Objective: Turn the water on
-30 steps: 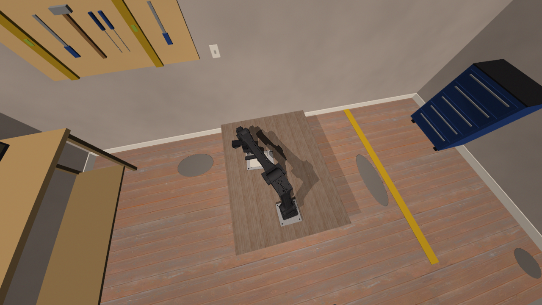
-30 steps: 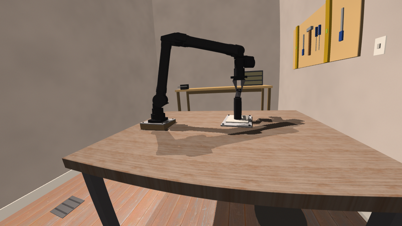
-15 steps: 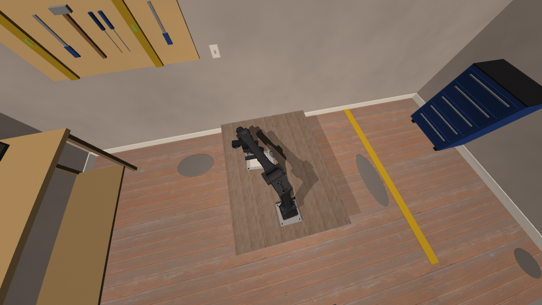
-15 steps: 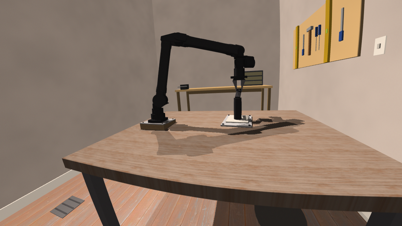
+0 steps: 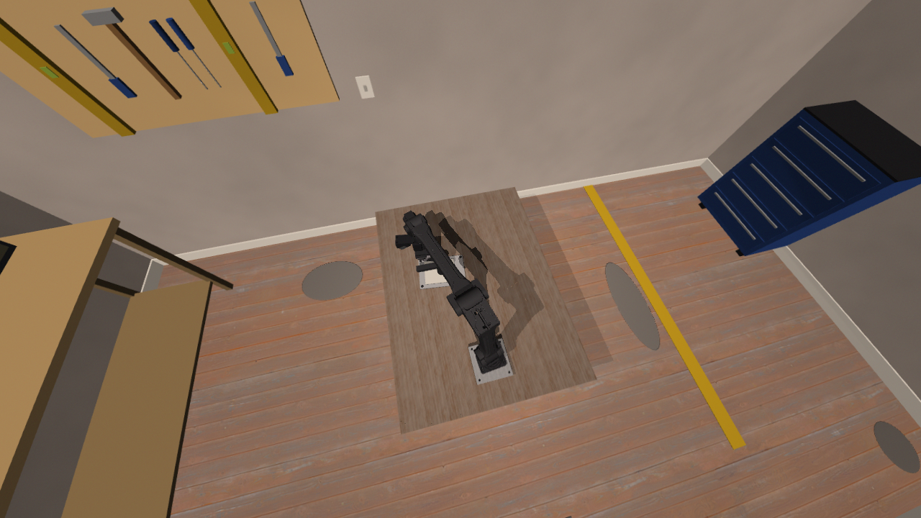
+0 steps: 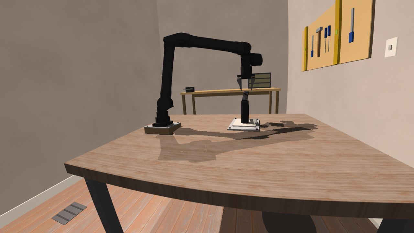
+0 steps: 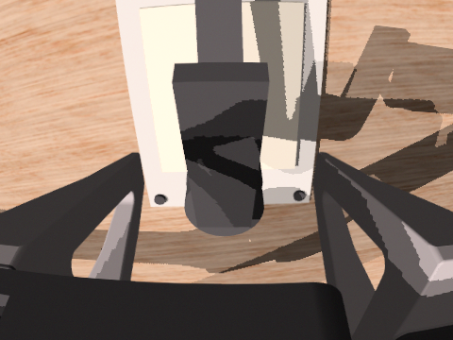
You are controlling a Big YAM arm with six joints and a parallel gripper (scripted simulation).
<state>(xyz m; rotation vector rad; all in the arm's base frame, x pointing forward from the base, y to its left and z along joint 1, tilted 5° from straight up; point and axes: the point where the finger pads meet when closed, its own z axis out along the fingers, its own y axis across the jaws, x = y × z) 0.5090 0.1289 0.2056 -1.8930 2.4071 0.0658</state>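
The lever lies 40 mm below my hand, 20 mm to the right of it and 10 mm behind it. Round my hand: tap 100 mm below, 40 mm to the right, 10 mm behind.
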